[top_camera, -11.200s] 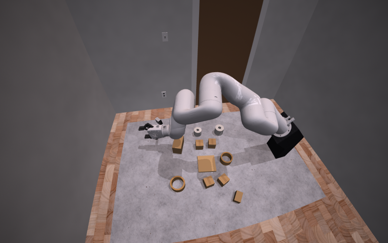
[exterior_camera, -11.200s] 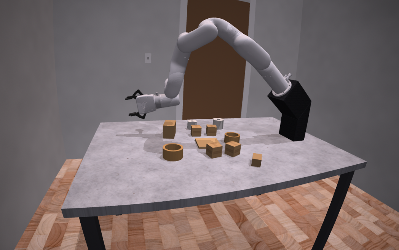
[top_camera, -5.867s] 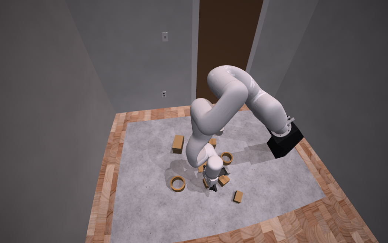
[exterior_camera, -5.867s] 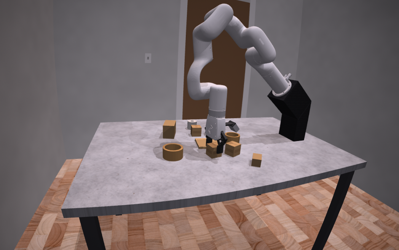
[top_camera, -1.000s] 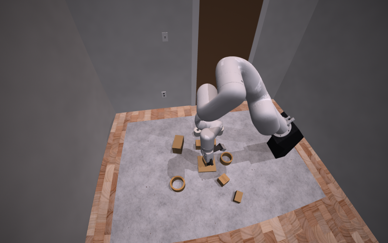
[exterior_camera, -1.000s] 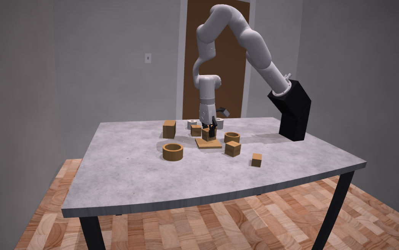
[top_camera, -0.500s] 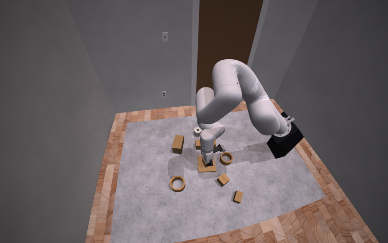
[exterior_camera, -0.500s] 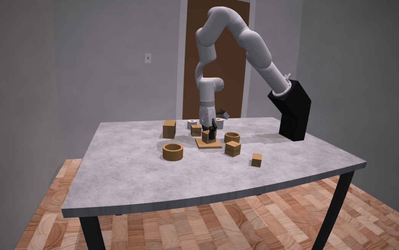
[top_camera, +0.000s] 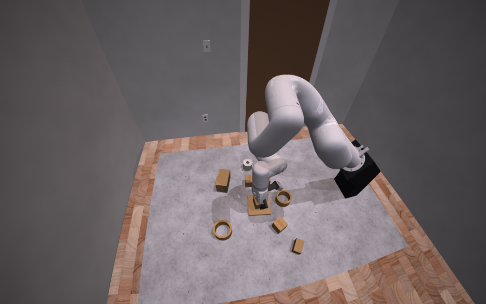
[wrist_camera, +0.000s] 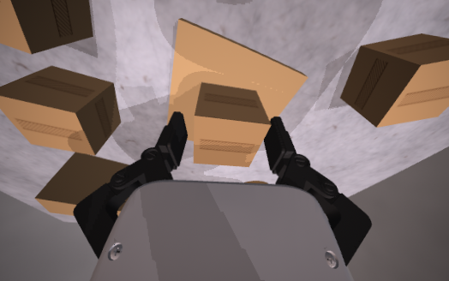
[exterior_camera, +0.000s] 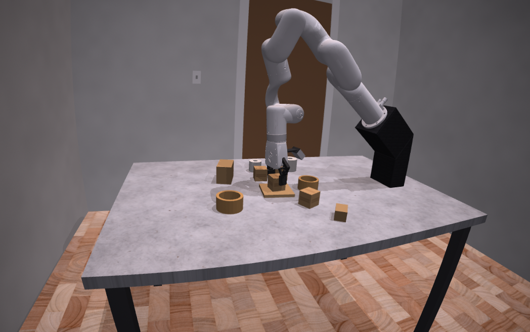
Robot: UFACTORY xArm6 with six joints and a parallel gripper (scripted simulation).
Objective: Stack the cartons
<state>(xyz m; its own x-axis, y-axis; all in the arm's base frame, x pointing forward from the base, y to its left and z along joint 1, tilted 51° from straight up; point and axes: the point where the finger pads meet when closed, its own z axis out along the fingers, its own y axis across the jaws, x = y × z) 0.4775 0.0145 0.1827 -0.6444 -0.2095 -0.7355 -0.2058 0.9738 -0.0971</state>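
Now: hand 50 mm above the board. The rest, counted from my hand: plain carton 190 mm ahead, 160 mm to the right, 10 mm below; then brown cube 150 mm behind, 260 mm to the left, 30 mm below.
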